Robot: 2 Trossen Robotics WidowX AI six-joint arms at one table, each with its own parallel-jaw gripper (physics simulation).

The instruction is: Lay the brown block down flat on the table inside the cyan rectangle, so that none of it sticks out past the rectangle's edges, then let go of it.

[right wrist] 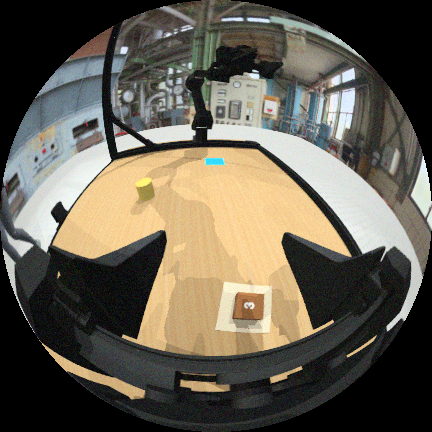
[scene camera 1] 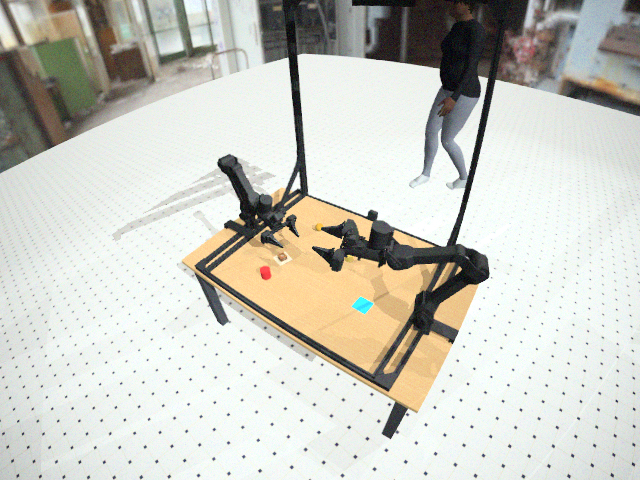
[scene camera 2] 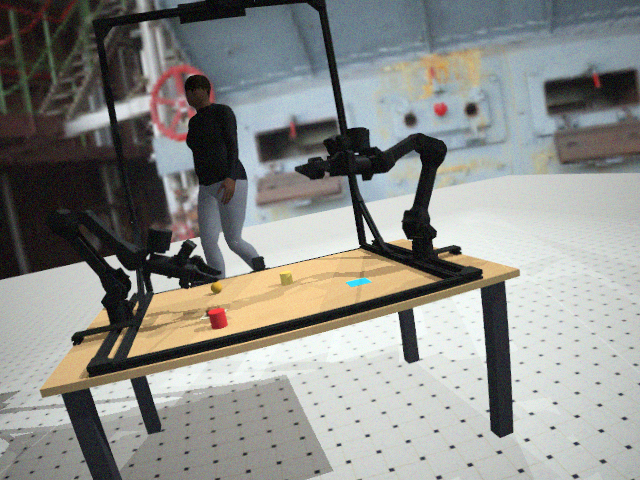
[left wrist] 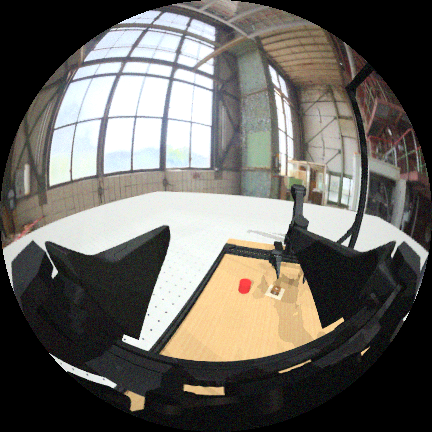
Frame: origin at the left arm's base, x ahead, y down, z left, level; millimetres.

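Seen in the pictures: left gripper, fingertip midpoint: (right wrist: 270,56) (scene camera 1: 316,237) (scene camera 2: 304,167) (left wrist: 233,232); right gripper, fingertip midpoint: (right wrist: 226,237) (scene camera 1: 291,242) (scene camera 2: 219,276) (left wrist: 290,280); left arm's base, origin of the base link: (right wrist: 200,140) (scene camera 1: 422,324) (scene camera 2: 424,257); right arm's base, origin of the base link: (scene camera 1: 251,225) (scene camera 2: 121,321).
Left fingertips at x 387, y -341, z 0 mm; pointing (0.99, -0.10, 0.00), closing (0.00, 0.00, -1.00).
Pixels of each thing's top centre, then the offset from my left fingertips to it. "spot": a spot on its surface instead.
- brown block, middle of its top: (right wrist: 249,305) (left wrist: 276,288) (scene camera 1: 282,255) dy +341, dx +250, dz -218 mm
- cream square, surface spot: (right wrist: 225,315) spot: dy +359, dx +245, dz -245 mm
- cyan rectangle, surface spot: (scene camera 2: 358,282) (right wrist: 215,160) (scene camera 1: 361,305) spot: dy +359, dx -147, dz -47 mm
- red cylinder, middle of its top: (scene camera 2: 216,311) (left wrist: 245,281) (scene camera 1: 264,269) dy +318, dx +279, dz -98 mm
- yellow cylinder, middle of its top: (right wrist: 142,181) (scene camera 2: 285,272) dy +322, dx -40, dz -287 mm
- orange-yellow ball, middle of its top: (scene camera 2: 215,282) (scene camera 1: 319,224) dy +322, dx +146, dz -448 mm
The brown block (scene camera 1: 281,256) (left wrist: 275,290) (right wrist: 248,306), with a white mark on top, sits on a cream square (scene camera 1: 279,262) (left wrist: 270,293) (right wrist: 225,315) on the table. In the right wrist view it shows between the fingers, nearer the right-hand one. The cyan rectangle (scene camera 1: 362,305) (scene camera 2: 358,282) (right wrist: 215,161) lies bare on the table, far from the block. My right gripper (scene camera 1: 284,240) (right wrist: 226,237) is open and empty, above the table close to the block. My left gripper (scene camera 1: 313,238) (left wrist: 233,232) is open and empty, high above the table. In scene camera 2 the block is hidden behind the red cylinder.
A red cylinder (scene camera 1: 265,272) (scene camera 2: 218,318) (left wrist: 244,286) stands near the block. A yellow cylinder (scene camera 2: 286,277) (right wrist: 145,189) stands farther back. An orange-yellow ball (scene camera 1: 318,226) (scene camera 2: 216,287) lies near the back edge. A black frame (scene camera 2: 279,324) runs along the table edges.
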